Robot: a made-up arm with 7 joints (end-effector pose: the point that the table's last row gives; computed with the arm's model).
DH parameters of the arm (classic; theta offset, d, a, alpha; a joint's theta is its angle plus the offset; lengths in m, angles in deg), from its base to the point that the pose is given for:
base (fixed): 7.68 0 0.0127 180
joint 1: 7.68 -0.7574 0.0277 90
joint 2: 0 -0.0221 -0.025 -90
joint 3: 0 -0.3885 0.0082 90
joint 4: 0 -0.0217 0.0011 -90
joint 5: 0 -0.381 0.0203 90
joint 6: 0 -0.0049 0.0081 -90
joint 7: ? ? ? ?
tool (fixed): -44.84 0.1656 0 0
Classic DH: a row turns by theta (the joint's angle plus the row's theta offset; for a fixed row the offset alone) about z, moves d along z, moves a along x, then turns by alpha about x.
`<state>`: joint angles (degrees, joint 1 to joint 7).
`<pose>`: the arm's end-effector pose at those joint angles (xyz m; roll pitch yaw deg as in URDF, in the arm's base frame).
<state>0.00 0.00 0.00 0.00 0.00 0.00 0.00</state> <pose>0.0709 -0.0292 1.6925 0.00 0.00 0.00</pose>
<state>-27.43 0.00 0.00 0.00 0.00 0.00 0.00</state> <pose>0.0786 0.0011 1.6925 0.00 0.00 27.43</pose>
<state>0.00 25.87 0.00 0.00 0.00 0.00 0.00</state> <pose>0.4758 -0.0292 1.5855 0.00 25.87 0.00</pose>
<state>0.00 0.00 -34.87 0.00 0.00 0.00 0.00</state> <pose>0.0659 0.0041 1.6925 0.00 0.00 34.87</pose>
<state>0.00 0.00 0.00 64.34 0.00 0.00 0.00</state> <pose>0.5367 -0.0292 1.3399 0.00 64.34 0.00</pose>
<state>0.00 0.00 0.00 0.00 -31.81 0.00 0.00</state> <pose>0.0571 -0.0068 1.6925 0.00 0.00 31.81</pose>
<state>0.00 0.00 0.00 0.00 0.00 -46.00 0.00</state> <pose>-0.0562 -0.0292 1.6606 0.00 -46.00 0.00</pose>
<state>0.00 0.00 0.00 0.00 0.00 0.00 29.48</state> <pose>0.0773 -0.0403 1.6925 0.00 0.00 -29.48</pose>
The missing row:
joint 7: -44.84 0 0.0252 180
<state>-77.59 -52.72 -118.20 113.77 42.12 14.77 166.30</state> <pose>-0.4714 -0.0989 0.6962 121.93 6.87 -119.33</pose>
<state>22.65 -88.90 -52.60 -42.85 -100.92 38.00 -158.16</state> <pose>-0.7694 0.0617 0.4636 152.54 -17.13 -128.39</pose>
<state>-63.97 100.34 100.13 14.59 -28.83 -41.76 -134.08</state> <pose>0.4672 0.8037 0.7038 84.13 28.50 176.57</pose>
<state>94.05 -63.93 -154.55 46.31 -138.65 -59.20 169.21</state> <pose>0.2957 0.6787 0.7032 -119.74 7.32 -90.60</pose>
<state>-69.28 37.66 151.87 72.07 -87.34 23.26 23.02</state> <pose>0.3411 -0.0961 1.4505 27.56 49.95 -8.22</pose>
